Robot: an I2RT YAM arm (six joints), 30 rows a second.
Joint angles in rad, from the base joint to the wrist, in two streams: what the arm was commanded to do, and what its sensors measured. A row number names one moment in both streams.
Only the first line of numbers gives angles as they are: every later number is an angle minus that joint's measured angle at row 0.
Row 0, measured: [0.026, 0.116, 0.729, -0.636, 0.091, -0.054]
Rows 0 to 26, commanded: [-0.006, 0.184, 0.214, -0.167, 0.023, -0.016]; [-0.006, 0.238, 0.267, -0.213, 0.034, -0.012]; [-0.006, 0.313, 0.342, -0.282, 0.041, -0.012]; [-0.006, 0.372, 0.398, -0.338, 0.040, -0.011]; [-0.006, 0.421, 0.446, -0.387, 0.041, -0.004]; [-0.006, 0.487, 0.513, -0.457, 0.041, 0.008]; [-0.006, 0.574, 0.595, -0.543, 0.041, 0.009]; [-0.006, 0.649, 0.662, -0.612, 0.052, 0.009]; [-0.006, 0.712, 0.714, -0.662, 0.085, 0.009]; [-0.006, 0.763, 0.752, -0.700, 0.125, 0.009]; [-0.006, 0.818, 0.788, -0.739, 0.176, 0.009]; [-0.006, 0.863, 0.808, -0.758, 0.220, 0.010]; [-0.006, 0.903, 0.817, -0.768, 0.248, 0.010]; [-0.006, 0.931, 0.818, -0.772, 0.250, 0.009]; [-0.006, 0.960, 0.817, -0.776, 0.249, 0.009]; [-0.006, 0.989, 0.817, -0.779, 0.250, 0.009]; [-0.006, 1.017, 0.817, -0.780, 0.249, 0.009]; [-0.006, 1.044, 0.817, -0.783, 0.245, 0.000]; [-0.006, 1.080, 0.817, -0.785, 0.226, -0.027]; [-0.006, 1.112, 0.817, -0.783, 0.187, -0.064]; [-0.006, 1.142, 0.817, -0.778, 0.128, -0.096]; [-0.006, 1.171, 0.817, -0.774, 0.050, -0.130]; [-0.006, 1.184, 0.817, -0.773, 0.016, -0.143]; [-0.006, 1.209, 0.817, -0.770, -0.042, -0.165]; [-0.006, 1.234, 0.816, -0.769, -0.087, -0.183]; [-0.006, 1.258, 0.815, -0.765, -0.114, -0.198]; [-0.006, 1.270, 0.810, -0.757, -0.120, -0.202]
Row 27, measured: [0.000, 1.229, 0.797, -0.770, -0.001, -0.136]
